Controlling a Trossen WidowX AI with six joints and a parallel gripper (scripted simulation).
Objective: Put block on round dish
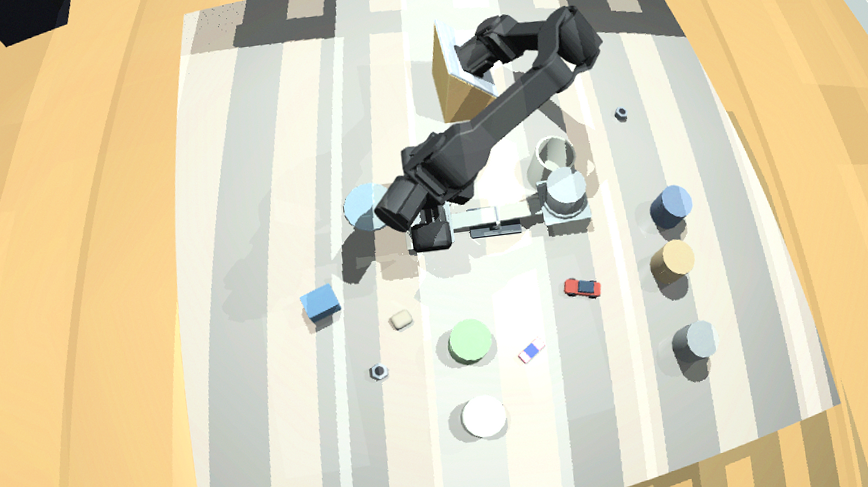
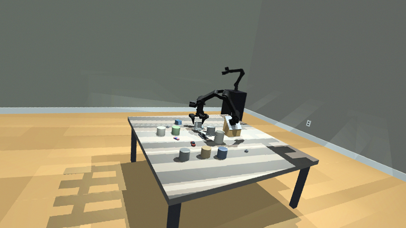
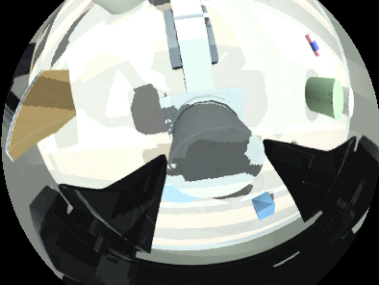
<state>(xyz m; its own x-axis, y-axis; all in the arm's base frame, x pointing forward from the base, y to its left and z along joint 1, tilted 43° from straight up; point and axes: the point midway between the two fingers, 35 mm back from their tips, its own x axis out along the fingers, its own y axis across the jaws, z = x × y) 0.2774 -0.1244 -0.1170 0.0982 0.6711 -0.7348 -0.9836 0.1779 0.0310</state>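
Now: the teal block 3 cm below my gripper tip. From my gripper tip the other things lie so: pebble (16 cm ahead, 9 cm to the right, 6 cm below); green cup (24 cm ahead, 1 cm to the right, 3 cm below); round pale-blue dish (8 cm behind, 9 cm to the right, 6 cm below).
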